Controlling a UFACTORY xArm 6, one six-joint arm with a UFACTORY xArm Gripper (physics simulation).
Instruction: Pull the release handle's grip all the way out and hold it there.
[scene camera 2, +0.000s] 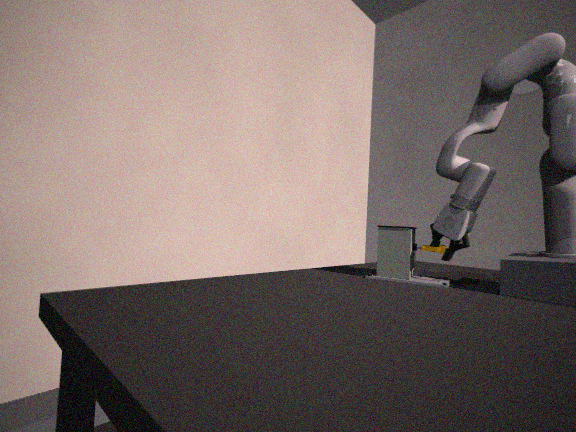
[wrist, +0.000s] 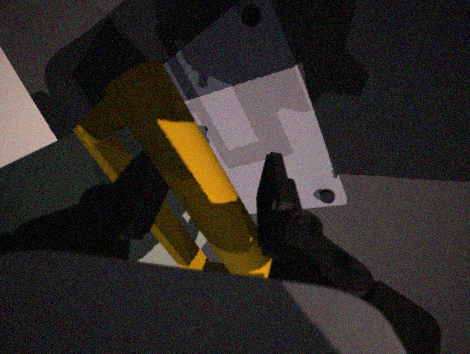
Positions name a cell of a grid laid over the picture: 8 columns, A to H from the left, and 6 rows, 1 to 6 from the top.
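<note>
You'd find my gripper (scene camera 2: G4) and (wrist: D3), and what I can also see is a light base plate (wrist: E2).
</note>
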